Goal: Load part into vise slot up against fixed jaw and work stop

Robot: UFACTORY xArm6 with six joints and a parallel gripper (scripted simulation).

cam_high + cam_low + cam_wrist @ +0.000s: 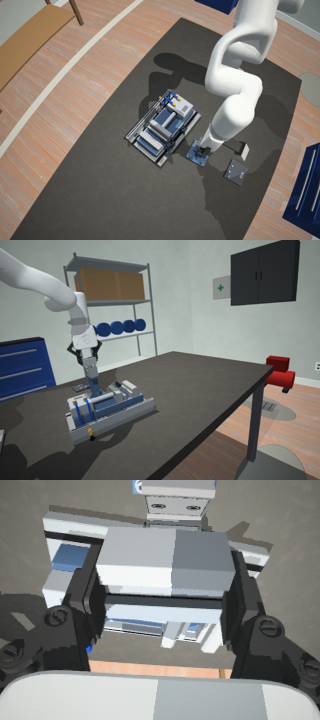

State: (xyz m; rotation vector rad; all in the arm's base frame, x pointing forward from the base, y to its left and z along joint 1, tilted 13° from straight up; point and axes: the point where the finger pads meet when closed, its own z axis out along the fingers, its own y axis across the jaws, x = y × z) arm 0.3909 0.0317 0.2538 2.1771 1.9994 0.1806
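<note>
Right now the fixed jaw is 60 mm ahead of my hand, 200 mm to the right of it and 120 mm below it. From my hand the other things lie so: white cylinder rod: 50 mm behind, 180 mm to the right, 120 mm below; then part: right at my hand; then work stop: 40 mm ahead, 150 mm to the right, 110 mm below.
</note>
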